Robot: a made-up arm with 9 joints. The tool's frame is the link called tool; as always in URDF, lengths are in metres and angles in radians. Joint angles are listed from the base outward. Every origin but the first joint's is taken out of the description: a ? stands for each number. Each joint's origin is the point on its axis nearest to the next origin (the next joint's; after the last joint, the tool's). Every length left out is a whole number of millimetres.
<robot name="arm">
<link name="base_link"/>
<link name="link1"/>
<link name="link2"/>
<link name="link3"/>
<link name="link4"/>
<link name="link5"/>
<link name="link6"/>
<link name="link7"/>
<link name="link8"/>
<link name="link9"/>
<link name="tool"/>
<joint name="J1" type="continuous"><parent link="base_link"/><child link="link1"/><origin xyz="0 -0.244 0.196" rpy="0 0 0"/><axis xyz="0 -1 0"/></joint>
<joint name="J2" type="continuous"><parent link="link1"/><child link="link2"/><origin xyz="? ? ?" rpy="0 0 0"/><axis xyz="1 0 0"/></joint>
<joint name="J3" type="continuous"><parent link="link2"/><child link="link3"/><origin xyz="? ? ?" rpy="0 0 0"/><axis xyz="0 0 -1"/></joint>
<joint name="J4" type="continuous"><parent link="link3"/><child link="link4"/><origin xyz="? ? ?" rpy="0 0 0"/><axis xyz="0 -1 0"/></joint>
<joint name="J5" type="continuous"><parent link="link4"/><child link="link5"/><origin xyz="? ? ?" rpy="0 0 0"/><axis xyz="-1 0 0"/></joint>
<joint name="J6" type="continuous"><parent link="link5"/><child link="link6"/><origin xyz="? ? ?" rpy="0 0 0"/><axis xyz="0 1 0"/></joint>
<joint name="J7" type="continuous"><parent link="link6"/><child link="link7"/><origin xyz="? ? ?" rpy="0 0 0"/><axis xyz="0 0 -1"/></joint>
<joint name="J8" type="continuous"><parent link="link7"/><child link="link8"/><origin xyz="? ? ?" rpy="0 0 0"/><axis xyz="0 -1 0"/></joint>
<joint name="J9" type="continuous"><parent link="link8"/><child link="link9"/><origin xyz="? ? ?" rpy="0 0 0"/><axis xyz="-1 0 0"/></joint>
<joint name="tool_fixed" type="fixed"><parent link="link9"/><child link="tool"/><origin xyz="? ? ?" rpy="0 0 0"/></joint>
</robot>
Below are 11 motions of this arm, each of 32 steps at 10 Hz.
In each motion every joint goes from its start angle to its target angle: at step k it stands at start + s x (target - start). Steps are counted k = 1, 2, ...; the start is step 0. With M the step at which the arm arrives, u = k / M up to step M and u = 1 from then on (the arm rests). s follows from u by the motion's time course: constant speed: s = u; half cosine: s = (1 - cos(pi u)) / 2; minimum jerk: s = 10 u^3 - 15 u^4 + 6 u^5.
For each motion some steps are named. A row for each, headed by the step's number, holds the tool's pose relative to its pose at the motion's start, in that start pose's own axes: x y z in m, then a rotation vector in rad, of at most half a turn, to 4 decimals.
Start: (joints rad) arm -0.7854 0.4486 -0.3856 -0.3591 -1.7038 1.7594 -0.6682 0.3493 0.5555
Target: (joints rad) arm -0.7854 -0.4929 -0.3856 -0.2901 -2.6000 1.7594 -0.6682 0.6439 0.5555
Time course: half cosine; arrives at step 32
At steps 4, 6, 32:
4: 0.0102 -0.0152 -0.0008 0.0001 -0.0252 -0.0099
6: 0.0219 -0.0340 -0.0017 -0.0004 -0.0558 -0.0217
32: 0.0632 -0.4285 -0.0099 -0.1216 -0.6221 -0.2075

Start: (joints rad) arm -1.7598 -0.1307 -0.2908 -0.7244 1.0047 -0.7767 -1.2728 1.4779 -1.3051
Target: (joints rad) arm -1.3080 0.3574 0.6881 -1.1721 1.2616 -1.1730 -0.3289 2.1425 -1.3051
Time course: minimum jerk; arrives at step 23
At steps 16, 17, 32:
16: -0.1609 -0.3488 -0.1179 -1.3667 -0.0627 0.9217
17: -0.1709 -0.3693 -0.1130 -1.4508 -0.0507 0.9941
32: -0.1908 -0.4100 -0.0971 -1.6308 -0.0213 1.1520

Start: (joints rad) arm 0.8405 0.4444 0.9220 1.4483 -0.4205 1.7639 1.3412 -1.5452 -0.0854
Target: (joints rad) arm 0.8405 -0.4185 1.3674 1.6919 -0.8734 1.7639 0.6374 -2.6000 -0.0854
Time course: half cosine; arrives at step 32
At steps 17, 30, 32:
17: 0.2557 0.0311 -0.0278 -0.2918 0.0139 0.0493
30: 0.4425 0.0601 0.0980 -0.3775 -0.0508 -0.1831
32: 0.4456 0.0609 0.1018 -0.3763 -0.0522 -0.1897

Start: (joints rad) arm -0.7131 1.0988 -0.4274 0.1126 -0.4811 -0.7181 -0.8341 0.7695 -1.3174
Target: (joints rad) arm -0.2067 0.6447 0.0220 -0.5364 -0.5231 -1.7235 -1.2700 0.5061 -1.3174
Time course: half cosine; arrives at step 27
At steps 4, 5, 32:
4: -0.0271 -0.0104 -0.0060 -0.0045 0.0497 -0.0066
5: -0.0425 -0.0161 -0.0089 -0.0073 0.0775 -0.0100
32: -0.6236 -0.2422 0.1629 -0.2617 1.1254 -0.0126

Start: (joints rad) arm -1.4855 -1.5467 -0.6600 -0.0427 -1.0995 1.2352 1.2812 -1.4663 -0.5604
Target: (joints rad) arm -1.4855 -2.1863 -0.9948 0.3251 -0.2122 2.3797 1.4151 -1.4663 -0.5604
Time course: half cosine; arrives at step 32
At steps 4, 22, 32:
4: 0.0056 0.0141 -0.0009 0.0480 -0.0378 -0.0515
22: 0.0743 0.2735 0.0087 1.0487 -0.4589 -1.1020
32: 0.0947 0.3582 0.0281 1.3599 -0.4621 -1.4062

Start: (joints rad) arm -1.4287 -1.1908 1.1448 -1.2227 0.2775 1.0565 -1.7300 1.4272 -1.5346
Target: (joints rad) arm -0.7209 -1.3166 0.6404 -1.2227 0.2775 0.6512 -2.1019 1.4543 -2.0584
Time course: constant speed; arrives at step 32
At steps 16, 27, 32:
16: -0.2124 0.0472 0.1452 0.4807 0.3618 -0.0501
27: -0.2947 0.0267 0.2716 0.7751 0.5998 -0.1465
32: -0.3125 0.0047 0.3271 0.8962 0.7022 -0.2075

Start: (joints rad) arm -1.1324 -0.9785 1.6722 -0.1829 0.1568 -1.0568 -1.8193 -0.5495 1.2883
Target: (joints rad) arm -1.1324 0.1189 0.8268 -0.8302 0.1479 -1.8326 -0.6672 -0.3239 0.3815
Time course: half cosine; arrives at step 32
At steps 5, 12, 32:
5: 0.0067 0.0105 0.0087 0.0981 -0.0191 -0.0690
12: 0.0444 0.0325 0.0642 0.5647 -0.1236 -0.3526
32: 0.0427 -0.2053 0.1775 2.2202 -0.5244 -0.9835

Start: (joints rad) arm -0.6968 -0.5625 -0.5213 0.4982 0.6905 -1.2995 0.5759 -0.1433 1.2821
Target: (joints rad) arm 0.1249 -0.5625 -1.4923 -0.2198 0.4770 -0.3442 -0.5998 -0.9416 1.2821
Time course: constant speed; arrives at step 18
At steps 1, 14, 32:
1: -0.0250 -0.0121 0.0142 -0.0018 -0.0390 0.1076
14: -0.2569 -0.2823 0.0054 -0.3682 -0.9611 1.5576
32: -0.2182 -0.3685 -0.0192 -0.7020 -1.3301 1.9732

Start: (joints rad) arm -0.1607 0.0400 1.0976 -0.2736 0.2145 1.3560 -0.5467 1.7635 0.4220
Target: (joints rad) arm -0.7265 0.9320 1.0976 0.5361 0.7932 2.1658 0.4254 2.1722 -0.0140
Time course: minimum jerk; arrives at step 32
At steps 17, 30, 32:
17: 0.2484 0.0513 -0.2629 -0.6684 0.3281 0.1721
30: 0.3143 -0.0473 -0.5407 -1.0780 0.7366 0.3946
32: 0.3143 -0.0481 -0.5420 -1.0796 0.7392 0.3957

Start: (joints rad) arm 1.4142 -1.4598 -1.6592 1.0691 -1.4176 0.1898 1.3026 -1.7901 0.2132
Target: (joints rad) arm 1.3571 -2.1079 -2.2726 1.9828 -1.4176 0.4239 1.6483 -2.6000 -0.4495
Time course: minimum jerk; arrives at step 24
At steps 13, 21, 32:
13: -0.2687 -0.0209 0.0481 0.3341 0.8264 -0.0490
21: -0.3563 -0.0420 0.1561 0.4443 1.3364 -0.1391
32: -0.3578 -0.0428 0.1605 0.4457 1.3547 -0.1432

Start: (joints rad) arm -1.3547 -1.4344 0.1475 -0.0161 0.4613 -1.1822 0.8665 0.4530 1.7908
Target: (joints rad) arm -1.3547 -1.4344 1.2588 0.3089 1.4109 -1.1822 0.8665 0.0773 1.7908
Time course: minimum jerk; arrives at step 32
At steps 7, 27, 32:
7: 0.0109 0.0140 -0.0036 -0.0588 -0.0535 -0.0524
27: 0.2195 -0.0286 -0.0032 -1.1219 -0.8245 -0.3523
32: 0.2257 -0.0341 0.0027 -1.1666 -0.8500 -0.3500

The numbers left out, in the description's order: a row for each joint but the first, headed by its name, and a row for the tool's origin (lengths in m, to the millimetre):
J2: -0.262 0 -0.076
J3: 0 0.024 0.275
J4: 0.062 0.205 0
J5: -0.064 0 0.104
J6: 0 0.084 0.024
J7: -0.278 0 -0.08
J8: -0.081 0.089 0
J9: 0.132 0 0.01
tool: 0 0.104 -0.196

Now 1 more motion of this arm.
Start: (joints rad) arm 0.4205 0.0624 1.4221 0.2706 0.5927 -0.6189 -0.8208 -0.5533 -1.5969
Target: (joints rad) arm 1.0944 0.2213 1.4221 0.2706 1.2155 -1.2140 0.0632 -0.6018 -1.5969
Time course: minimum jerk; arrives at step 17
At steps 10, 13, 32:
10: 0.1662 -0.0989 0.1366 0.2068 -0.6024 0.2684
13: 0.1994 -0.1216 0.1938 0.3203 -0.7896 0.4083
32: 0.2070 -0.1282 0.2134 0.3660 -0.8501 0.4629

